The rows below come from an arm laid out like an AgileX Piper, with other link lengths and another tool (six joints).
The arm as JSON. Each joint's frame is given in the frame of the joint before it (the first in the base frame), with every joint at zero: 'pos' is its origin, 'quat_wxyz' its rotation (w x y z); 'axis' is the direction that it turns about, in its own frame. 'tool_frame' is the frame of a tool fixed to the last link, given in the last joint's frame.
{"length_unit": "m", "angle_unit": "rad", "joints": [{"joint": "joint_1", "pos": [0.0, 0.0, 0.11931], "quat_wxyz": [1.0, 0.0, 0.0, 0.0], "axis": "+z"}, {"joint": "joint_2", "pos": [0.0, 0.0, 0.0], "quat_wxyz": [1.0, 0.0, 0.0, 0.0], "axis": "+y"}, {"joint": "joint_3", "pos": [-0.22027, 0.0, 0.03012], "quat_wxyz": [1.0, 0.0, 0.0, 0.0], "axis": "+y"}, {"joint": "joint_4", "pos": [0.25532, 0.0, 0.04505], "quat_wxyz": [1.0, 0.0, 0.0, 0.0], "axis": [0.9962, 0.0, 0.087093]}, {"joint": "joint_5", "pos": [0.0, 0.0, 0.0], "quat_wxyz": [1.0, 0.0, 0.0, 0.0], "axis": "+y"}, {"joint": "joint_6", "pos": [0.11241, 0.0, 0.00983], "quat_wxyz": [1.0, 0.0, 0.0, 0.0], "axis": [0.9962, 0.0, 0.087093]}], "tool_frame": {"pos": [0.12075, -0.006, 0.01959], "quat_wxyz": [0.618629, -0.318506, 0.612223, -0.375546]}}
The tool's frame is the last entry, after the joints.
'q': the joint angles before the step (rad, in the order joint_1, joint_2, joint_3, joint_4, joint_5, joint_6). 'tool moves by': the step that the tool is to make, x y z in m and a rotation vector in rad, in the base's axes. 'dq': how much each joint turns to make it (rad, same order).
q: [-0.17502 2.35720 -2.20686 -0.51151 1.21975 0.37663]
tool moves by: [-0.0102 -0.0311 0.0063 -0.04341 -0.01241 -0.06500]
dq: [-0.04596 -0.00024 0.00057 -0.04967 -0.00707 0.03121]
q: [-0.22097 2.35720 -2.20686 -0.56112 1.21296 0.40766]
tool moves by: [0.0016 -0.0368 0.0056 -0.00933 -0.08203 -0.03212]
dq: [-0.07924 0.00027 -0.00041 0.00803 -0.09444 0.00281]
